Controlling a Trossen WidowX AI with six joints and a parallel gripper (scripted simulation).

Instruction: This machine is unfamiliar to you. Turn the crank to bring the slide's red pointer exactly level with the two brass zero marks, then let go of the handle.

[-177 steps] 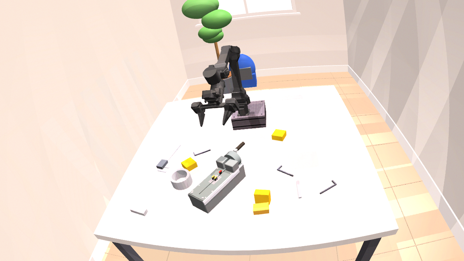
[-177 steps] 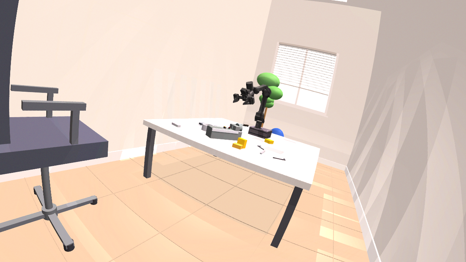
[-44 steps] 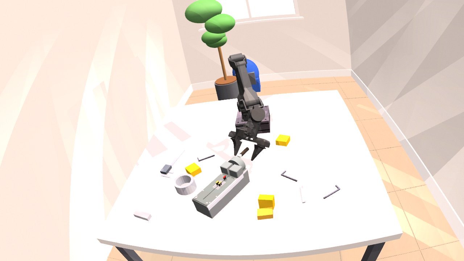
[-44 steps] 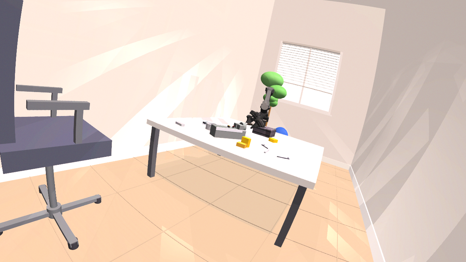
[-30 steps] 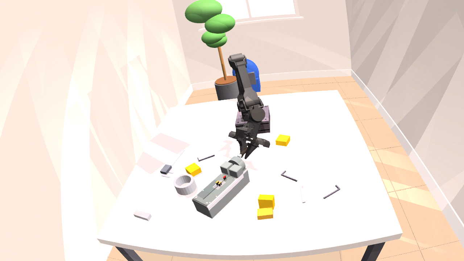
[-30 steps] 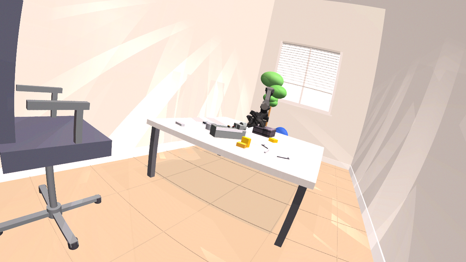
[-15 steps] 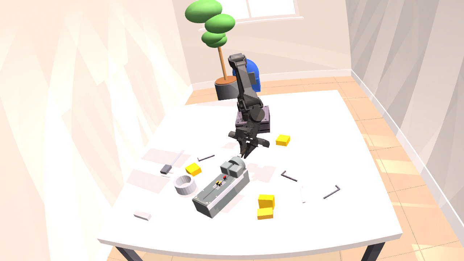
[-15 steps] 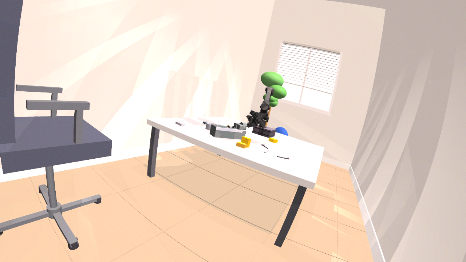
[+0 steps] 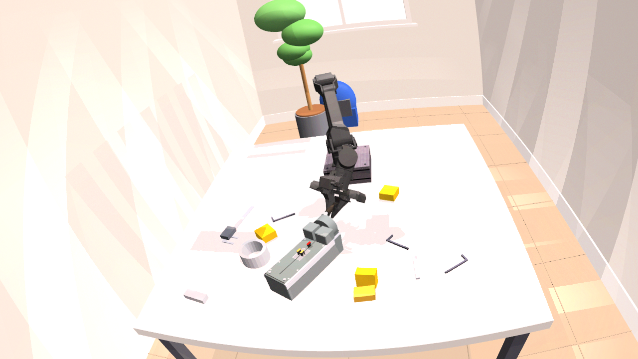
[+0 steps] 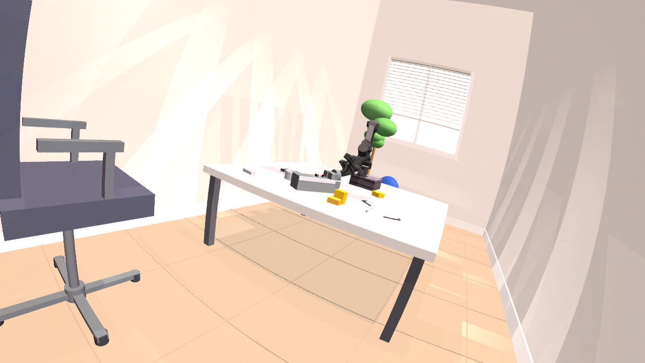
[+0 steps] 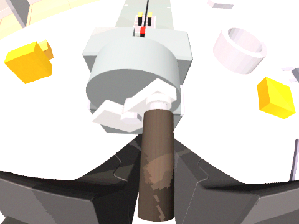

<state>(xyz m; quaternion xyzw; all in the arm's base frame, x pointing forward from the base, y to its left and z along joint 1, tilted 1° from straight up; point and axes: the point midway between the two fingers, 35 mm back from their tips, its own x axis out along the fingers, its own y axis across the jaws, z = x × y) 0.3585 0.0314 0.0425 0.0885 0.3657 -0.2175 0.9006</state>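
The red pointer lies 12 cm ahead of my gripper tip, 4 cm to the right of it and 1 cm below it. From my gripper tip the other things lie so: brown crank handle 2 cm behind, 1 cm to the left, 2 cm above.
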